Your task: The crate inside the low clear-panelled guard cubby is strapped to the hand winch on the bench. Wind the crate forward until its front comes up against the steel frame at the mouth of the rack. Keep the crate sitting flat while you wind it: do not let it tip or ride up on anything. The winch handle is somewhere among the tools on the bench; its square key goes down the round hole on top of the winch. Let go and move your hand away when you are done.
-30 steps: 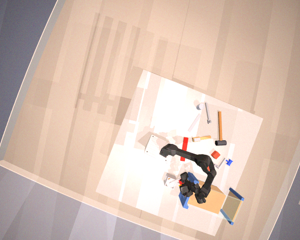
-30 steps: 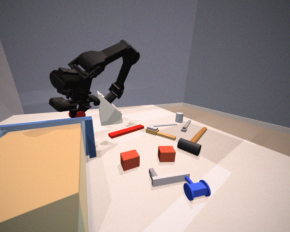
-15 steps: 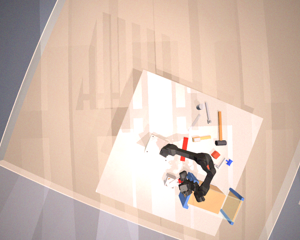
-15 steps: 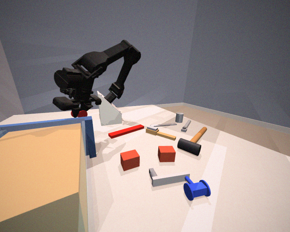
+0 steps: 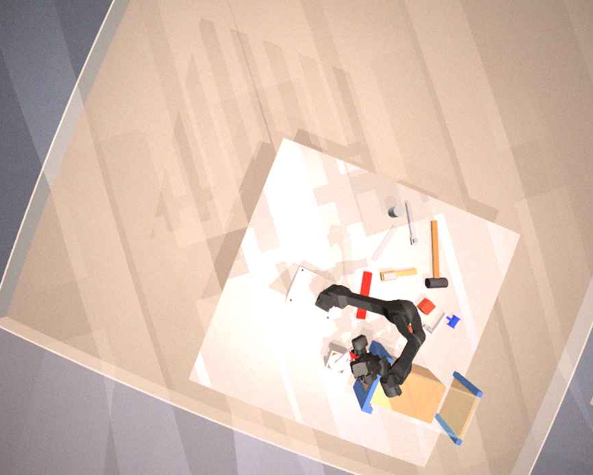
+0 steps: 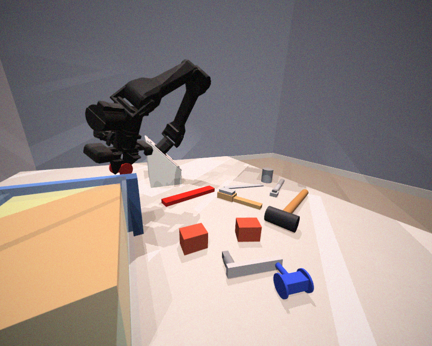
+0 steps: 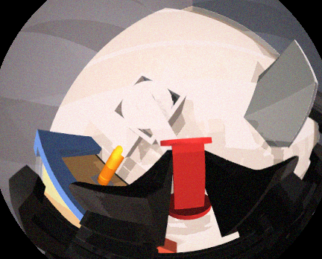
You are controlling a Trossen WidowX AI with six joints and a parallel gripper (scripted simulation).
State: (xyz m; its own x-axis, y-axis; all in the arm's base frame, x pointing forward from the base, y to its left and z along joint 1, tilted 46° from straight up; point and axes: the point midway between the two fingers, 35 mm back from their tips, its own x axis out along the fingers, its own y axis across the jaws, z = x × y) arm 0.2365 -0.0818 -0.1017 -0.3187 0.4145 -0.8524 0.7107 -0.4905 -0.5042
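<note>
Right now my gripper tip is 20 mm to the left of the winch handle and 30 mm above it. Also, from my gripper tip: red knob 10 mm ahead, 10 mm to the left; winch 30 mm behind, 90 mm to the right, 100 mm below; blue steel frame 140 mm ahead, 60 mm to the right, 30 mm below.
</note>
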